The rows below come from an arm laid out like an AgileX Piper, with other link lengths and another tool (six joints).
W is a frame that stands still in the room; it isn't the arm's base.
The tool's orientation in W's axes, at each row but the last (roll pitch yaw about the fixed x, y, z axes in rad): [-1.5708, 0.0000, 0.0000]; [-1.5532, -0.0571, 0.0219]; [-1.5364, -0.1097, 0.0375]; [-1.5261, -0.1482, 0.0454]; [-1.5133, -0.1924, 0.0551]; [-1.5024, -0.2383, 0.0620]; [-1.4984, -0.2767, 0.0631]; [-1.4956, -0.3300, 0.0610]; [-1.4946, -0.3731, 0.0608]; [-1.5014, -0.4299, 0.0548]
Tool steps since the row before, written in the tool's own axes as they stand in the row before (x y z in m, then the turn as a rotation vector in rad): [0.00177, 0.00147, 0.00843, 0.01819, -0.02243, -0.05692]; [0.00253, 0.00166, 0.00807, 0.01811, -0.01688, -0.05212]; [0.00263, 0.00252, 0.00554, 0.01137, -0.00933, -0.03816]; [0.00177, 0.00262, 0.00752, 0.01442, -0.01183, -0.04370]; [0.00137, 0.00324, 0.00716, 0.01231, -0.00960, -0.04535]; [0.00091, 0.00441, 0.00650, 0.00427, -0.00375, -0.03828]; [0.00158, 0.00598, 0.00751, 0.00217, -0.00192, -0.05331]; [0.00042, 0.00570, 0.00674, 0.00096, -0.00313, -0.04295]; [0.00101, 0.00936, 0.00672, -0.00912, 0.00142, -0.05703]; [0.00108, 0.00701, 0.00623, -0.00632, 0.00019, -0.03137]
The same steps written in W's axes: [0.00177, 0.00843, -0.00147, 0.01819, -0.05692, 0.02243]; [0.00243, 0.00815, -0.00137, 0.01831, -0.05202, 0.01697]; [0.00266, 0.00573, -0.00203, 0.01186, -0.03804, 0.00921]; [0.00174, 0.00772, -0.00200, 0.01480, -0.04356, 0.01189]; [0.00148, 0.00743, -0.00251, 0.01326, -0.04517, 0.00920]; [0.00139, 0.00689, -0.00363, 0.00626, -0.03813, 0.00210]; [0.00250, 0.00810, -0.00478, 0.00597, -0.05304, -0.00127]; [0.00164, 0.00726, -0.00476, 0.00357, -0.04293, 0.00021]; [0.00370, 0.00765, -0.00785, -0.00293, -0.05704, -0.00869]; [0.00334, 0.00689, -0.00551, -0.00304, -0.03150, -0.00478]
